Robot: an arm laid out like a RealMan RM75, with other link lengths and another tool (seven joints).
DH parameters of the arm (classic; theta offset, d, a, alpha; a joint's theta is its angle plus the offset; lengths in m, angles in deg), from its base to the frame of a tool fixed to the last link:
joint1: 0 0.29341 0 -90
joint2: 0 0 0 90
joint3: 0 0.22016 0 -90
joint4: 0 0 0 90
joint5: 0 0.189 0 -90
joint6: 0 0 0 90
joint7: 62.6 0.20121 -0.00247 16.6
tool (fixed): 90 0.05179 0 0
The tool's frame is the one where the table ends.
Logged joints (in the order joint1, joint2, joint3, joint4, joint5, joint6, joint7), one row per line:
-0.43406 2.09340 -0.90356 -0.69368 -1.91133 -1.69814 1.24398
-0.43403 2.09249 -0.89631 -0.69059 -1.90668 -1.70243 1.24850
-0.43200 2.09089 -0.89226 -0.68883 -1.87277 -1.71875 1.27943
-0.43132 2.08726 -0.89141 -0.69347 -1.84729 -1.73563 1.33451
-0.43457 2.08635 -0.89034 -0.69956 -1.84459 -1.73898 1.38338
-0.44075 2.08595 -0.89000 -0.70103 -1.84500 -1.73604 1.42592
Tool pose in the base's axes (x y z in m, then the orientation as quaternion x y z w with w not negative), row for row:
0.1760 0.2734 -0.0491 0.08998 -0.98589 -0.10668 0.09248
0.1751 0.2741 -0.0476 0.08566 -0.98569 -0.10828 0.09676
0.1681 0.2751 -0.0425 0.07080 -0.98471 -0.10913 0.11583
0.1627 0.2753 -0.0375 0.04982 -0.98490 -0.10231 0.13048
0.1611 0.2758 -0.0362 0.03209 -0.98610 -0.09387 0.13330
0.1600 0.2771 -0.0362 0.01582 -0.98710 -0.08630 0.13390
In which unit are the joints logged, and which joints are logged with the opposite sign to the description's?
The joints are logged in radians. Opposite sign: joint1.
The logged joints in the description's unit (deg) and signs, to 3 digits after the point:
24.870 119.943 -51.770 -39.745 -109.511 -97.296 71.275
24.868 119.891 -51.355 -39.568 -109.245 -97.542 71.534
24.752 119.799 -51.123 -39.467 -107.302 -98.477 73.306
24.713 119.591 -51.074 -39.733 -105.842 -99.444 76.462
24.899 119.539 -51.013 -40.082 -105.687 -99.636 79.262
25.253 119.516 -50.993 -40.166 -105.711 -99.468 81.699

